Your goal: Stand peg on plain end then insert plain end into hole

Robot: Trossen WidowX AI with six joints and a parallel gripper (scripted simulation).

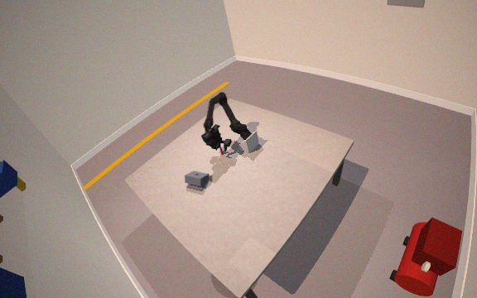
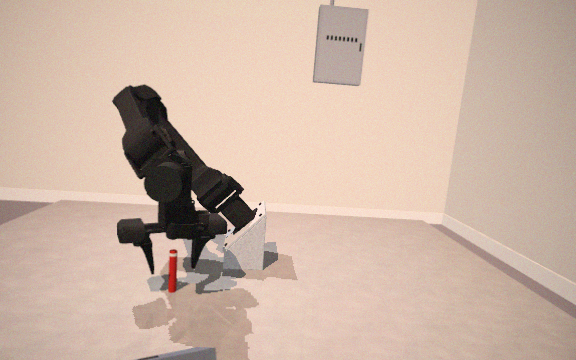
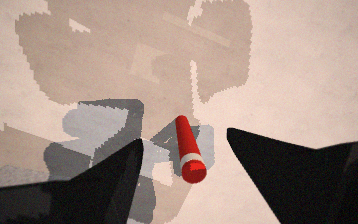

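Right now the red peg is 20 mm above my gripper tip. The rest, counted from my gripper tip: grey sloped panel: 280 mm ahead, 70 mm to the left.
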